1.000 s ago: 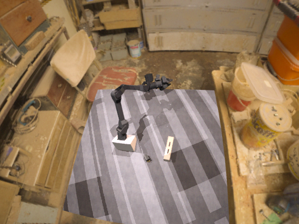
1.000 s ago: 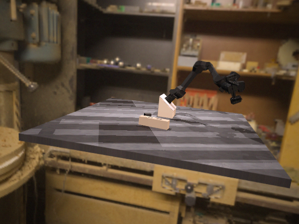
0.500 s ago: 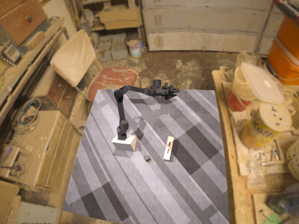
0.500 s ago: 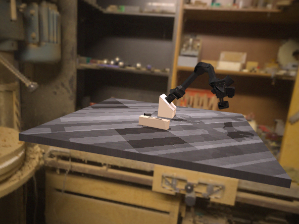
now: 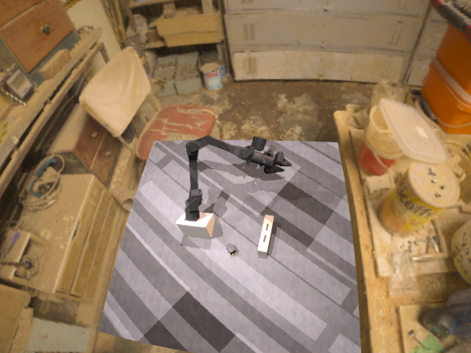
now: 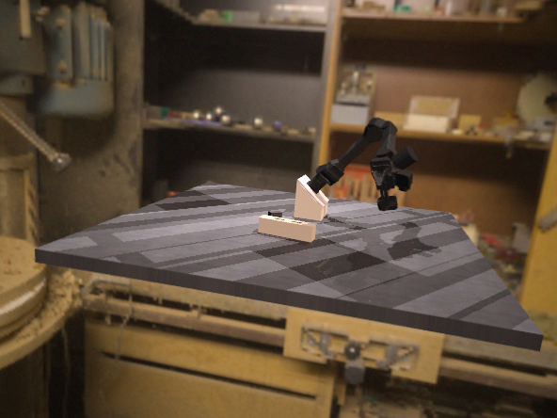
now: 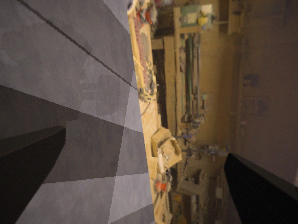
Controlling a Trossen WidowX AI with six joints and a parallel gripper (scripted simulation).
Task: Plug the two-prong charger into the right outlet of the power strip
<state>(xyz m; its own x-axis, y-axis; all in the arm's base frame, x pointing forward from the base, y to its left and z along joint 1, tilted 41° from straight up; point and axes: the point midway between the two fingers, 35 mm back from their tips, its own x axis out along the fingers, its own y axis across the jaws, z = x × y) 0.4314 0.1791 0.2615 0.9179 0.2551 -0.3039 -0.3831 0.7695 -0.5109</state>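
The dark grey rectangular block is 24 cm behind my gripper tip, 42 cm to the right of it and 17 cm below it.
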